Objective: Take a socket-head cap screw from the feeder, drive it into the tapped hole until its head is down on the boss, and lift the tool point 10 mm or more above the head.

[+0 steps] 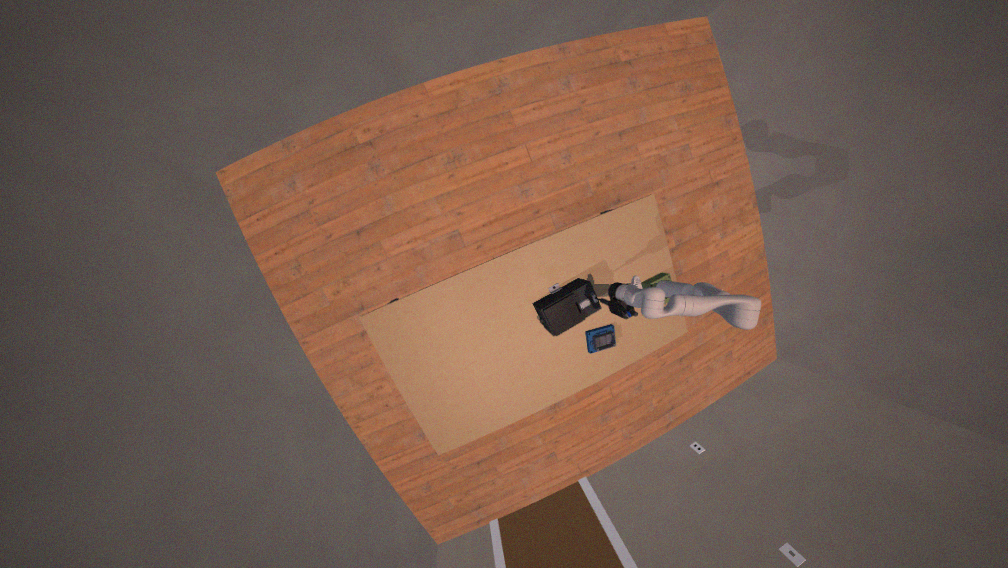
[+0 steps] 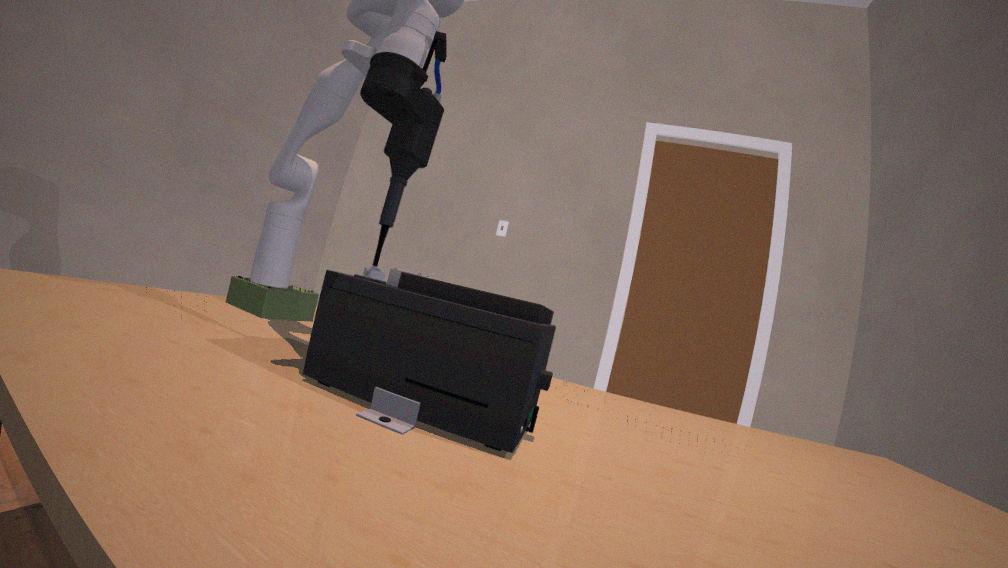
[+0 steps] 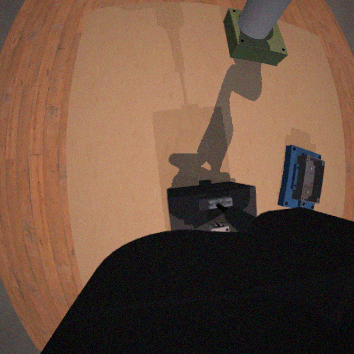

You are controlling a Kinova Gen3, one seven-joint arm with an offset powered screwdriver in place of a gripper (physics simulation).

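Note:
The black feeder [image 1: 557, 315] [image 2: 423, 359] [image 3: 182, 196] stands on the table. A light grey metal pick-up piece [image 2: 374, 273] [image 3: 227, 202] is at its top near one end. My screwdriver [image 1: 600, 301] [image 2: 375, 265] [image 3: 219, 205] points down with its tip at this piece; whether it touches cannot be made out. No screw can be made out at the tip, which is small and dark. A dark grey part [image 1: 604, 341] [image 3: 311, 179] lies on a blue plate [image 1: 590, 344] [image 3: 287, 185] beside the feeder. Its boss and tapped hole are too small to tell.
The arm's green base block [image 1: 657, 280] [image 2: 264, 301] [image 3: 255, 54] stands at the table's end. A small grey angle bracket [image 1: 554, 287] [image 2: 395, 407] is by the feeder's side. A lighter block [image 3: 220, 228] is on the feeder behind the pick-up piece.

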